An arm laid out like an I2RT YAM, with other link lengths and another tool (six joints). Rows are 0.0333 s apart.
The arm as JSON. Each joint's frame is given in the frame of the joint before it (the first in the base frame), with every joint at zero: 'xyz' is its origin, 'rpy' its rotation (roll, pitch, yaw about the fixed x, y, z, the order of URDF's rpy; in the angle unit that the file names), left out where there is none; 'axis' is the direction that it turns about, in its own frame. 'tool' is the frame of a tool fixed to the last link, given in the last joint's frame.
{
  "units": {
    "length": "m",
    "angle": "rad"
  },
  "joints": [
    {
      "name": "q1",
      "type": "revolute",
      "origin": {
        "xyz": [
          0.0,
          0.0,
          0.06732
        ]
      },
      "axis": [
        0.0,
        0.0,
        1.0
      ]
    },
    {
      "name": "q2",
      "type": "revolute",
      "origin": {
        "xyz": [
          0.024,
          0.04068,
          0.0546
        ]
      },
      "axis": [
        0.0,
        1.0,
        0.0
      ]
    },
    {
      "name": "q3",
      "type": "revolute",
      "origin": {
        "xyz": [
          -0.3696,
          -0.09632,
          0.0
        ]
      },
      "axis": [
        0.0,
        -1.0,
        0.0
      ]
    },
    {
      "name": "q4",
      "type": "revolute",
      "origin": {
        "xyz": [
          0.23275,
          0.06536,
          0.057
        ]
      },
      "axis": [
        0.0,
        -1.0,
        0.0
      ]
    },
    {
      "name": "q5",
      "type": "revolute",
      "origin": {
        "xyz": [
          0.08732,
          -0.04,
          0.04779
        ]
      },
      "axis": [
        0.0,
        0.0,
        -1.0
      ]
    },
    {
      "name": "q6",
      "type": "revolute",
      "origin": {
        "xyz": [
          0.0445,
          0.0,
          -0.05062
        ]
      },
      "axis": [
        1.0,
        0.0,
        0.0
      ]
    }
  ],
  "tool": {
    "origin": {
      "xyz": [
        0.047,
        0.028,
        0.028
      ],
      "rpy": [
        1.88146,
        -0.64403,
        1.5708
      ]
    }
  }
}
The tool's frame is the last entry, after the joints.
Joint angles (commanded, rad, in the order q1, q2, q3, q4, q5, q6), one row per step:
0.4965, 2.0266, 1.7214, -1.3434, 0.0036, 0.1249
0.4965, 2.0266, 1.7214, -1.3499, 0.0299, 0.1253
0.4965, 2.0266, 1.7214, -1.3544, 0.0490, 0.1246
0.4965, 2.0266, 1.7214, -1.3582, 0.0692, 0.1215
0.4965, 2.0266, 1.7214, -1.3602, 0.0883, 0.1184
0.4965, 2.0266, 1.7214, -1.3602, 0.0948, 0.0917
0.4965, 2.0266, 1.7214, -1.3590, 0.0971, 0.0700
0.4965, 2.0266, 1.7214, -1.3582, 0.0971, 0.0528
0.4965, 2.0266, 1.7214, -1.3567, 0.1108, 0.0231
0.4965, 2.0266, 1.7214, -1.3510, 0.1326, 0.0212
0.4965, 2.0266, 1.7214, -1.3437, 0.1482, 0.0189
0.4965, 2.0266, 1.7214, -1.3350, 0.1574, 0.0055
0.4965, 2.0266, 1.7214, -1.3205, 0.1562, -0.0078
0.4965, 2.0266, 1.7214, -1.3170, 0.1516, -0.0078
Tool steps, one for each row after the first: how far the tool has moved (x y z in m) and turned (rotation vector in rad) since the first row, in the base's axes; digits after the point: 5 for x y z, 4 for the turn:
0.00009, -0.00271, -0.00069, -0.0262, -0.0068, 0.0017
0.00016, -0.00466, -0.00114, -0.0450, -0.0119, 0.0041
0.00030, -0.00660, -0.00156, -0.0643, -0.0179, 0.0090
0.00069, -0.00831, -0.00191, -0.0818, -0.0249, 0.0138
-0.00001, -0.00845, -0.00203, -0.0861, -0.0257, 0.0409
-0.00052, -0.00823, -0.00207, -0.0865, -0.0260, 0.0626
-0.00104, -0.00793, -0.00207, -0.0853, -0.0252, 0.0797
-0.00132, -0.00857, -0.00230, -0.0954, -0.0300, 0.1104
0.00048, -0.00987, -0.00260, -0.1125, -0.0443, 0.1137
0.00225, -0.01051, -0.00275, -0.1234, -0.0573, 0.1167
0.00356, -0.01036, -0.00280, -0.1276, -0.0677, 0.1301
0.00533, -0.00885, -0.00261, -0.1201, -0.0790, 0.1422
0.00569, -0.00816, -0.00250, -0.1145, -0.0803, 0.1417

